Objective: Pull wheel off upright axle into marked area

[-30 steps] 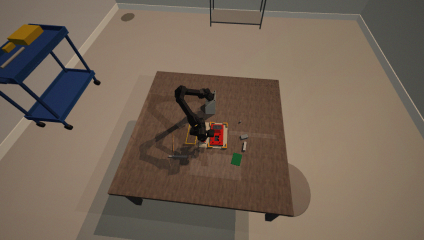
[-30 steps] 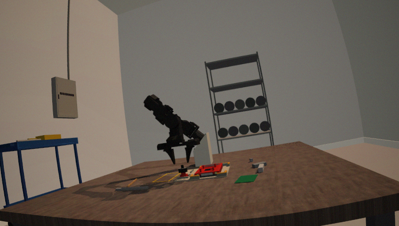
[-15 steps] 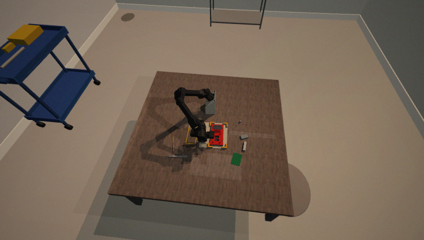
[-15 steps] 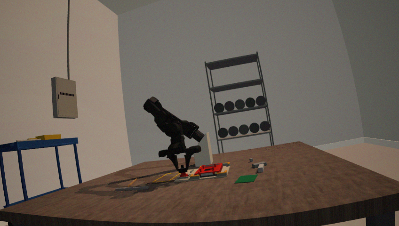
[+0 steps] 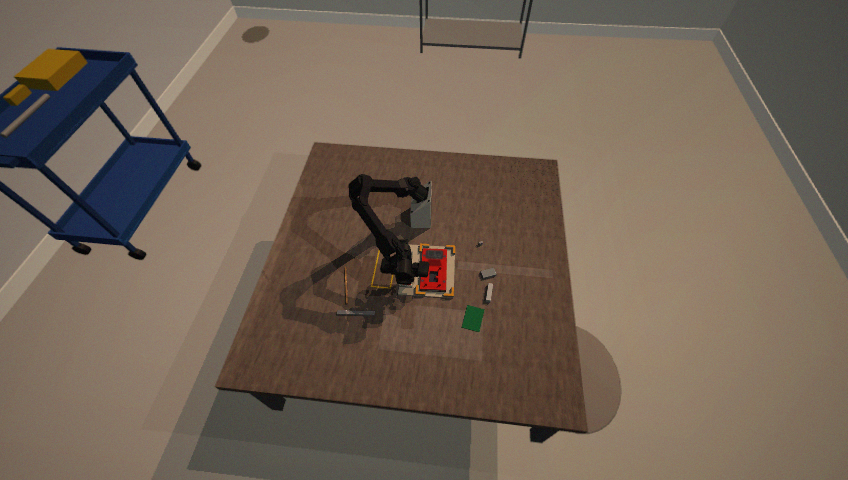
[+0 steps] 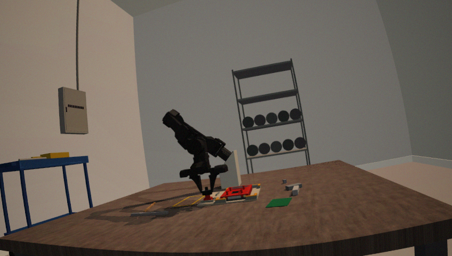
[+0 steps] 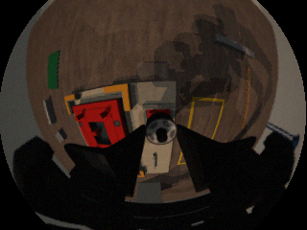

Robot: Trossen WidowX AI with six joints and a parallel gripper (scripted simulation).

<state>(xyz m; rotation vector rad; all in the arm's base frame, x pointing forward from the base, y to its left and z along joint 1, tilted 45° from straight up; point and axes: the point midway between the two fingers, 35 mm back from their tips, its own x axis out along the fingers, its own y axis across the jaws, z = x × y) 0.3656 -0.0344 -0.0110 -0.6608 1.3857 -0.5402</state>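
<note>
Now: the upright axle right at my gripper tip. The rest, counted from my gripper tip: grey bar: 170 mm ahead, 170 mm to the right, 30 mm below; then wheel: right at my gripper tip; then green card: 120 mm ahead, 290 mm to the left, 40 mm below.
</note>
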